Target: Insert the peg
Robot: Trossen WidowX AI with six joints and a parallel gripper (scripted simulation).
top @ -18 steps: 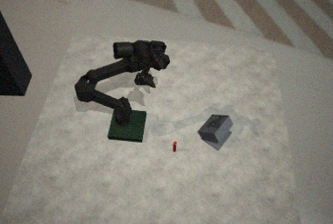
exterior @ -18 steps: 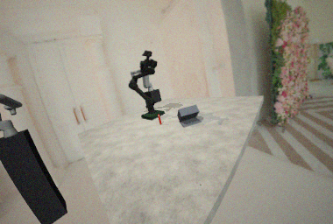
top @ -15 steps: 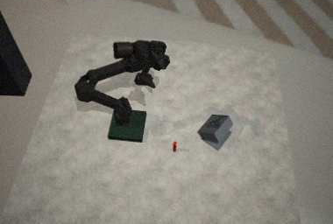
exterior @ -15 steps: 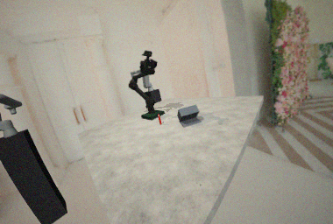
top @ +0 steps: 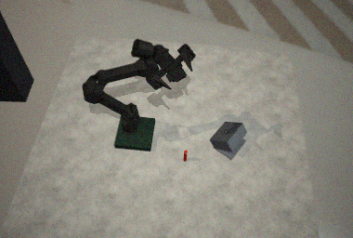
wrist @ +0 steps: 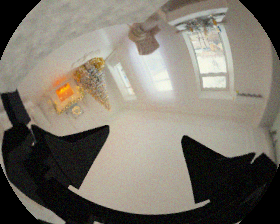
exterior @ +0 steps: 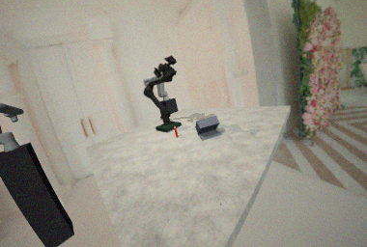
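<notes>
Right now my gripper tip is 460 mm above the red peg, 30 mm to the left of it and 30 mm short of it. Round my gripper tip: grey sloped panel: 460 mm below, 230 mm ahead, 70 mm to the left.
</notes>
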